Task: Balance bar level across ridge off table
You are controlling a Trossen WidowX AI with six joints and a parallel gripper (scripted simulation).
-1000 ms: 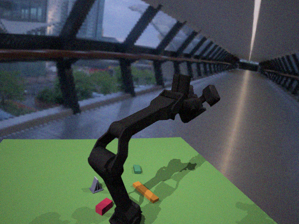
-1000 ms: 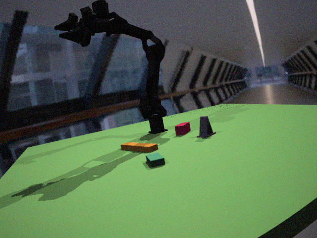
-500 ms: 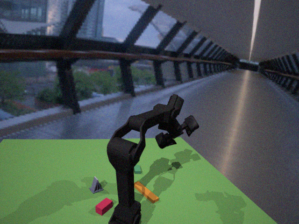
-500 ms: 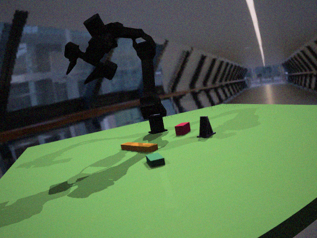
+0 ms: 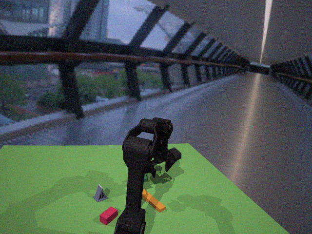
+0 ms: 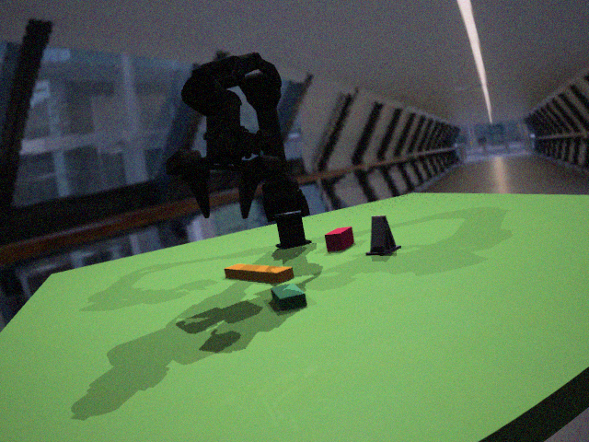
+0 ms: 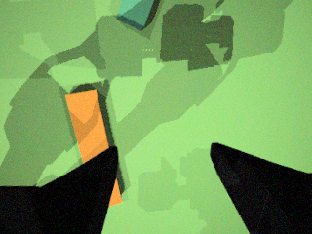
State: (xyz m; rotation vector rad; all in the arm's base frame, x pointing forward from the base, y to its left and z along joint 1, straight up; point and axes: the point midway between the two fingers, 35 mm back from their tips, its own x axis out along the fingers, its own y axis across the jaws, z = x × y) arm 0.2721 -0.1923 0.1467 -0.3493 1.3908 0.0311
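My gripper tip is 110 mm above the orange bar, 40 mm to the right of it and 40 mm past it. Round my gripper tip: red block 240 mm to the left, 120 mm behind, 100 mm below; teal block 150 mm ahead, 110 mm below, 30 mm to the left.
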